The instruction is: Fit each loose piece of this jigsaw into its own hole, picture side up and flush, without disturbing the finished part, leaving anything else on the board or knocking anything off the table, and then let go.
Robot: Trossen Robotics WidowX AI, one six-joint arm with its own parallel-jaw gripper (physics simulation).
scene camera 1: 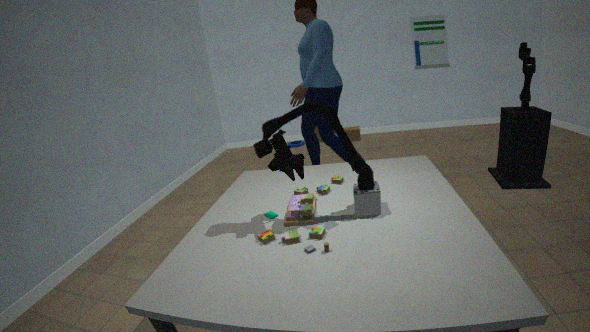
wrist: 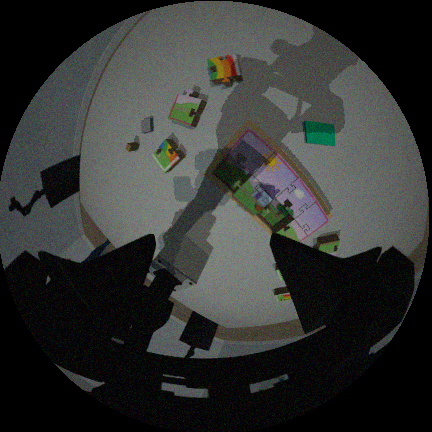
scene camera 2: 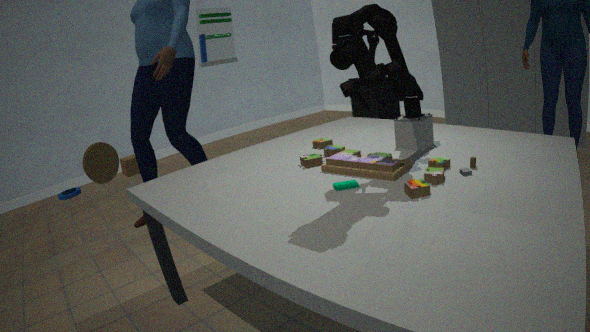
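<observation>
The jigsaw board [scene camera 1: 298,222] [scene camera 2: 357,171] [wrist: 250,126] lies on the table, with a purple-and-green picture part [wrist: 300,194] in it; shadow hides some detail. A rainbow piece [scene camera 1: 266,236] [scene camera 2: 417,188] [wrist: 224,69], a pink-and-green piece [scene camera 1: 291,237] [scene camera 2: 434,174] [wrist: 186,110] and a green, blue and orange piece [scene camera 1: 317,232] [scene camera 2: 439,163] [wrist: 167,154] lie loose on one side. On the other side lie a green piece [scene camera 1: 301,191] [scene camera 2: 311,160] [wrist: 328,244], a blue-and-green piece [scene camera 1: 323,189] [scene camera 2: 334,150] and a red-and-green piece [scene camera 1: 337,179] [scene camera 2: 322,143]. My gripper [scene camera 1: 298,177] [wrist: 213,239] is open and empty, high above the table.
A teal slab [scene camera 1: 270,215] [scene camera 2: 346,185] [wrist: 320,133] lies beside the board. A grey block [scene camera 1: 310,249] [scene camera 2: 465,172] [wrist: 147,125] and a small brown peg [scene camera 1: 326,247] [scene camera 2: 473,162] [wrist: 132,146] are near the loose pieces. The arm stands on a grey base [scene camera 1: 367,201] [scene camera 2: 413,134].
</observation>
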